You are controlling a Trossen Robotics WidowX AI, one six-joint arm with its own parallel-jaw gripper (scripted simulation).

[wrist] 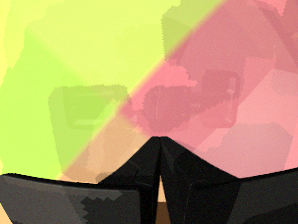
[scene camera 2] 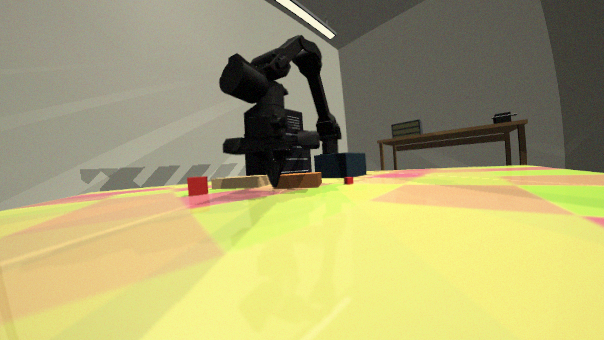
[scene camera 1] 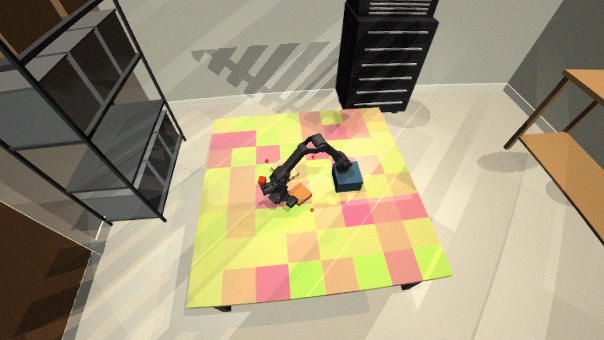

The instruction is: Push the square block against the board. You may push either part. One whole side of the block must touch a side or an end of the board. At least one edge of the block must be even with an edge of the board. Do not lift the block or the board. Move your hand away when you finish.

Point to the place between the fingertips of my gripper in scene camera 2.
274, 187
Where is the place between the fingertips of my gripper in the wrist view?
159, 144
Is my gripper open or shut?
Shut.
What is my gripper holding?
Nothing.
